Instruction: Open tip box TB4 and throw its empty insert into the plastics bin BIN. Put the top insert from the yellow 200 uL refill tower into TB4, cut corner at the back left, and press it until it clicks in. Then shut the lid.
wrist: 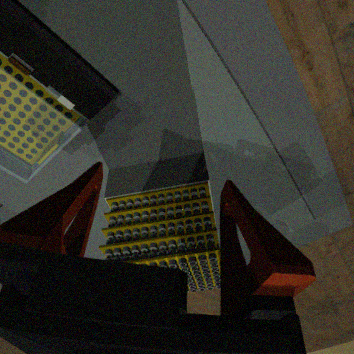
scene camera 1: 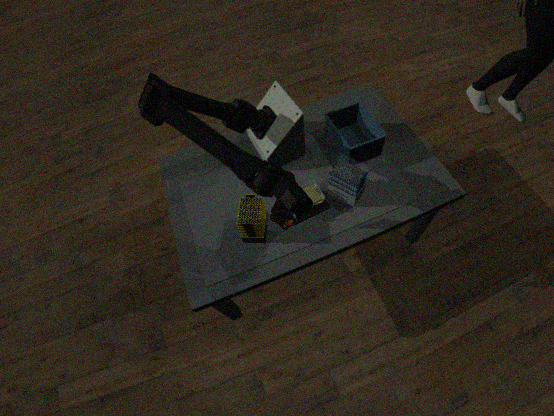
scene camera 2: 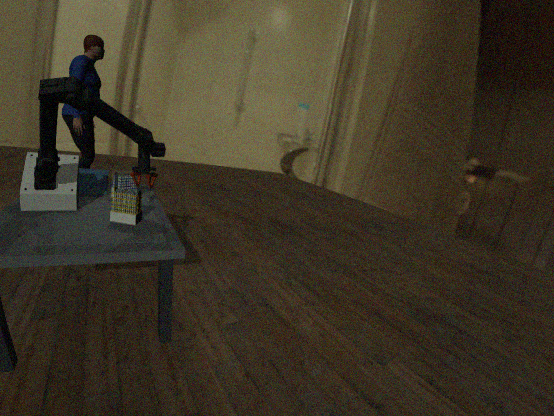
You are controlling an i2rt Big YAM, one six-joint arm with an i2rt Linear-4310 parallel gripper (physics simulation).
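My gripper (scene camera 1: 286, 223) (scene camera 2: 144, 185) (wrist: 163, 177) is open and empty, pointing down. The yellow refill tower (scene camera 1: 251, 216) (scene camera 2: 126, 202) (wrist: 162, 226) stands upright on the table, with stacked yellow inserts full of tips. In the wrist view it shows between and below the fingers, not touched as far as I can see. Tip box TB4 (scene camera 1: 314, 194) (wrist: 30, 117) holds a yellow insert plate with dark round holes and is partly hidden by the arm in scene camera 1. A dark panel (wrist: 65, 55) lies along its side, perhaps its open lid. The bin BIN (scene camera 1: 370, 125) (scene camera 2: 95, 182) is an open blue box.
A blue refill tower (scene camera 1: 346, 181) (scene camera 2: 123, 180) stands between TB4 and the bin. The arm's white base block (scene camera 1: 282, 102) (scene camera 2: 49, 201) is at the back of the table (scene camera 1: 200, 270) (scene camera 2: 90, 240). A person (scene camera 1: 525, 65) (scene camera 2: 86, 75) stands beyond the table.
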